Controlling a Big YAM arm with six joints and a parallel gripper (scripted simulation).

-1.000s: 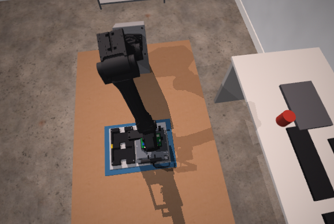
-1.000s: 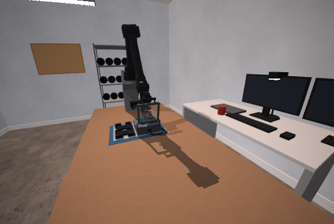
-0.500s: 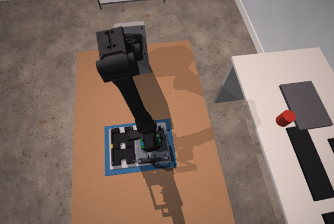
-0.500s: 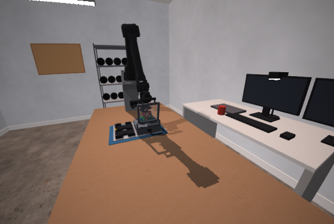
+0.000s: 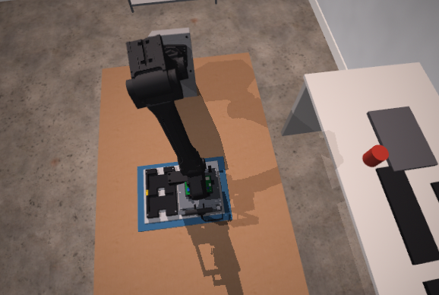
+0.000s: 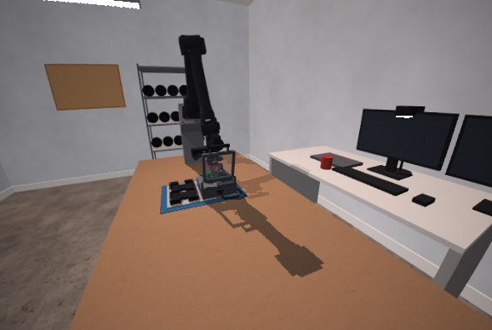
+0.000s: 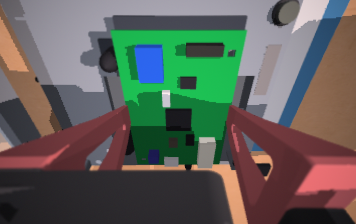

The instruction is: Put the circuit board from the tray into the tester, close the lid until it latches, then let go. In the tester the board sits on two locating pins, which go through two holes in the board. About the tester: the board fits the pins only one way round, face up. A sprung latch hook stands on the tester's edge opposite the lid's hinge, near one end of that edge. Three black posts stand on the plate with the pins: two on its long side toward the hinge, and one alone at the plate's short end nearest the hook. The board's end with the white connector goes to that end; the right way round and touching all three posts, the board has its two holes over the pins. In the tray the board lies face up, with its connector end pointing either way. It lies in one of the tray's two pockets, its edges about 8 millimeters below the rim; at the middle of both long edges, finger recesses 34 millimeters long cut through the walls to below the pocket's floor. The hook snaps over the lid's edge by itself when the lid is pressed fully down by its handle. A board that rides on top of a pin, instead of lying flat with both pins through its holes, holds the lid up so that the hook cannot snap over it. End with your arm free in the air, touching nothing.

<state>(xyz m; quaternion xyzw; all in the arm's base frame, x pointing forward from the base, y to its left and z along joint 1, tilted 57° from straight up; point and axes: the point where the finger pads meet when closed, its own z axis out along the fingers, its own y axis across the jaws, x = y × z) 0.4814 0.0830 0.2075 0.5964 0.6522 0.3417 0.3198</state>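
My hand is right at the green circuit board. The rest, counted from my hand: clear lid 120 mm ahead, 20 mm to the left, 90 mm above.
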